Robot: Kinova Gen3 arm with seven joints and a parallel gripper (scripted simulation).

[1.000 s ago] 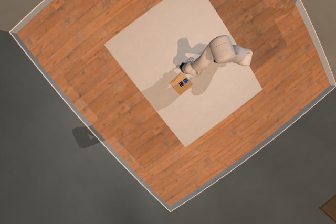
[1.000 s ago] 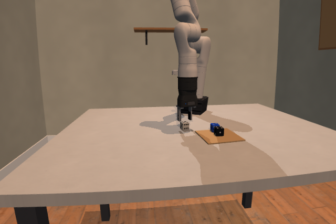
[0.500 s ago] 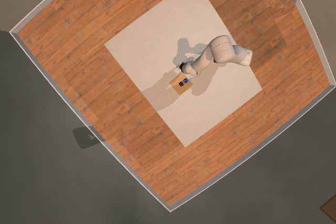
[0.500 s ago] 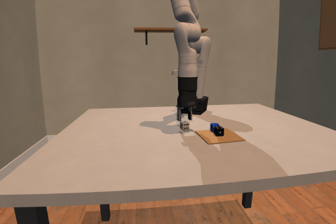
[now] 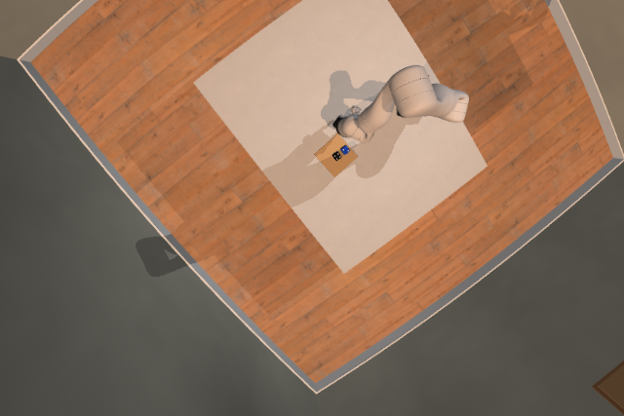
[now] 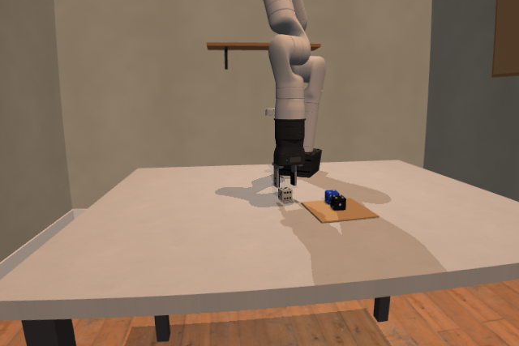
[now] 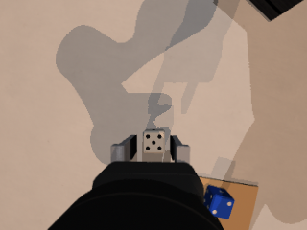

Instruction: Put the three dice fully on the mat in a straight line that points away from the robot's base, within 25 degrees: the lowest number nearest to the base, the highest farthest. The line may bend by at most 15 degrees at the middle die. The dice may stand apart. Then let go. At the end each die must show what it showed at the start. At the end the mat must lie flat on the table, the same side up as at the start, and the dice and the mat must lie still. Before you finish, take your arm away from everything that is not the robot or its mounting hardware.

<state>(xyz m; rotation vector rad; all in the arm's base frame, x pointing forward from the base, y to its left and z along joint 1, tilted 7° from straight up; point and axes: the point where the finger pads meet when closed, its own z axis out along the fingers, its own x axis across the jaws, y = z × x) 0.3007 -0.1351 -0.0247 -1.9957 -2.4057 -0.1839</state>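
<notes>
My hand is 4 cm above the white die. Round my hand: mat (11 cm ahead, 10 cm to the left, 5 cm below); blue die (11 cm to the left, 7 cm ahead, 4 cm below).
</notes>
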